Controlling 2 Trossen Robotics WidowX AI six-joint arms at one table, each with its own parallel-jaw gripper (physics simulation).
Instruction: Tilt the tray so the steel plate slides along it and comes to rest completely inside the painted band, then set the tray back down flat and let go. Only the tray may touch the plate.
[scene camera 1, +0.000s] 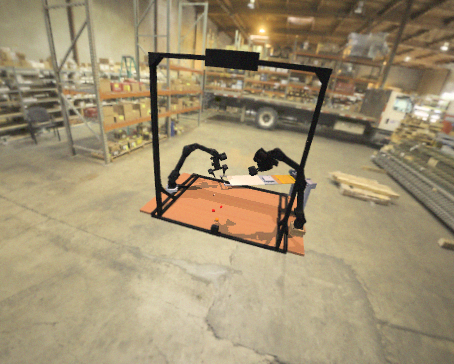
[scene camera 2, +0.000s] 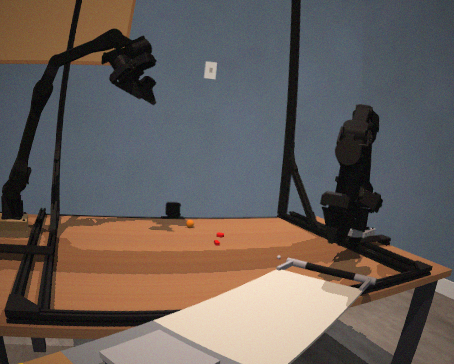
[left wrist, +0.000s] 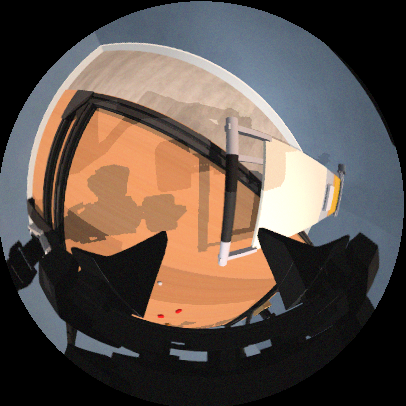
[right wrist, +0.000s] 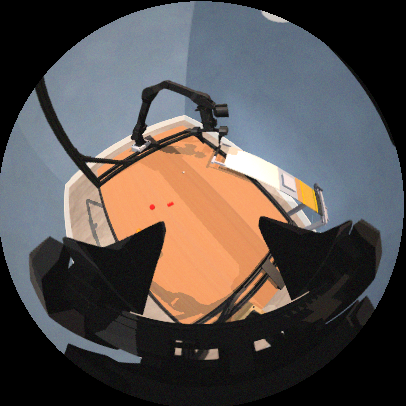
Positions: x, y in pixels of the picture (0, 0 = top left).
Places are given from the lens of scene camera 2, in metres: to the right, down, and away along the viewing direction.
my left gripper (scene camera 2: 335, 244): 0.24, 0.14, 0.80
my right gripper (scene camera 2: 147, 101): -0.21, -0.21, 0.98
steel plate (scene camera 2: 158, 339): -0.08, 0.19, 0.42
